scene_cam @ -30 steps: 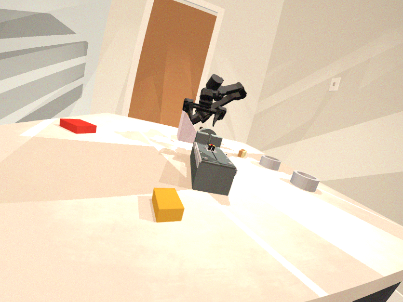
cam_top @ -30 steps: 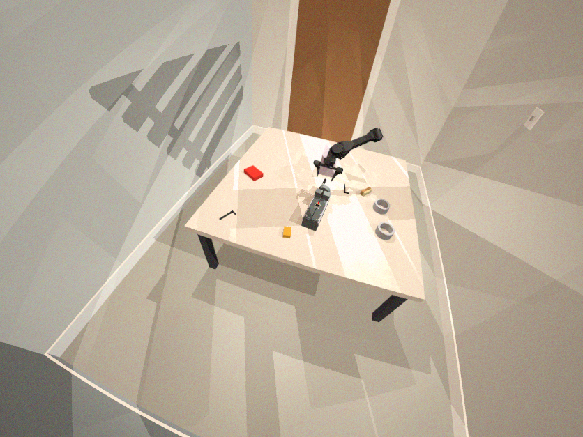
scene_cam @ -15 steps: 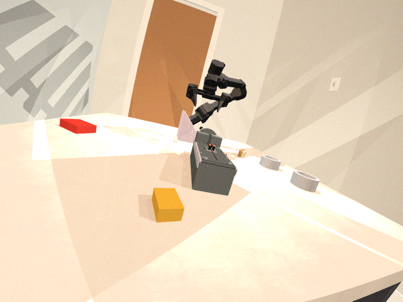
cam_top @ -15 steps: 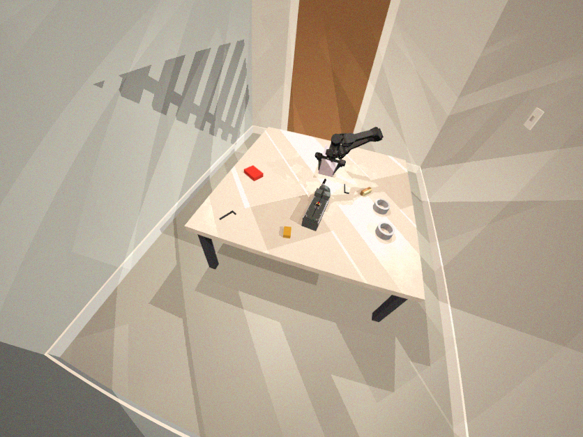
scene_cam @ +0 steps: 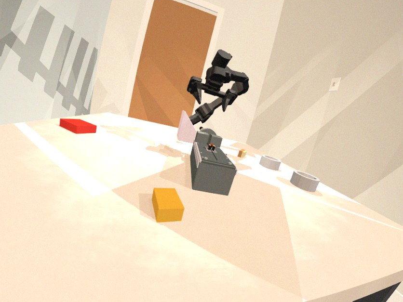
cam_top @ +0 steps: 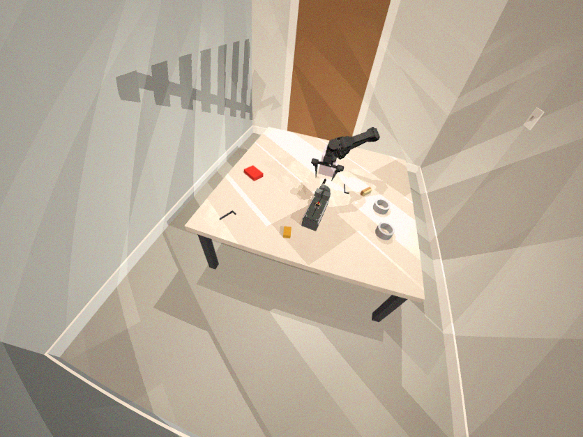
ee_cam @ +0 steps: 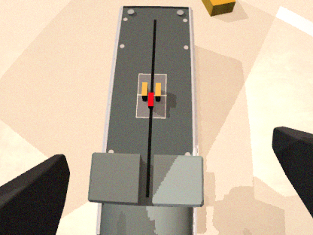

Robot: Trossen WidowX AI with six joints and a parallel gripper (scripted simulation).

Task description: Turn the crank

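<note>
My gripper tip is 100 mm past the dark brown crank handle, 90 mm above it and 10 mm to the right of it. Also, from my gripper tip: red pointer (120 mm below, 70 mm ahead); then yellow block (280 mm ahead, 190 mm below, 120 mm to the right); then tan block (310 mm to the left, 230 mm behind, 190 mm below).
</note>
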